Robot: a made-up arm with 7 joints.
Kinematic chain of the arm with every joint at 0, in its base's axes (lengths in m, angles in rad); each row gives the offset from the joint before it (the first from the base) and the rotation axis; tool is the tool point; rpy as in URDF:
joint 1: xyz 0 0 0.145 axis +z
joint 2: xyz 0 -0.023 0.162 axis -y
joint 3: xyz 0 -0.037 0.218 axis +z
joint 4: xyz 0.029 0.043 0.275 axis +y
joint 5: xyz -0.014 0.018 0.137 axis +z
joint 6: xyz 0 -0.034 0.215 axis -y
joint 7: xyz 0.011 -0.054 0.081 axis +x
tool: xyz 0 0 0 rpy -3.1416 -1.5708 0
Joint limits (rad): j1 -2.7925..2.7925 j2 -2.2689..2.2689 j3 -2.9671..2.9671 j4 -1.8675..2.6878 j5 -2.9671..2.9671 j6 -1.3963..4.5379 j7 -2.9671..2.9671
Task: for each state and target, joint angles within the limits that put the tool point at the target. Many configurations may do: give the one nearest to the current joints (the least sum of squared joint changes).
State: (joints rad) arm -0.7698 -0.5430 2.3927 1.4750 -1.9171 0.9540 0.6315
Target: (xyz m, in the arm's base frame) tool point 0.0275 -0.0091 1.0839
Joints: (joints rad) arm -0.7853 -0.6230 2.6263 1.3734 -1.9273 0.9891 0.6315
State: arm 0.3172 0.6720 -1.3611 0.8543 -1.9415 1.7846 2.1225
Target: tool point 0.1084 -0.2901 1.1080
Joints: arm 0.4995 0.3000 -1.4654 0.8759 -1.9345 1.5533 2.1225
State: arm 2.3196 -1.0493 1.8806 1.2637 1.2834 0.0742 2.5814
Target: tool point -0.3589 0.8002 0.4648
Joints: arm 1.7836 -1.5065 1.8453 0.3963 1.2358 0.1232 2.5814
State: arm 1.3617 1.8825 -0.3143 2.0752 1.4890 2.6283 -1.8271
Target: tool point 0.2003 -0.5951 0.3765
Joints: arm 1.5084 1.9528 -0.4884 1.3319 1.2681 2.4159 -1.8271
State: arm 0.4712 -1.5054 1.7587 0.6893 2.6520 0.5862 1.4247
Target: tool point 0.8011 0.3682 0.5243
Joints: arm 0.2983 -1.5269 1.8184 0.3366 2.7165 0.4709 1.4247
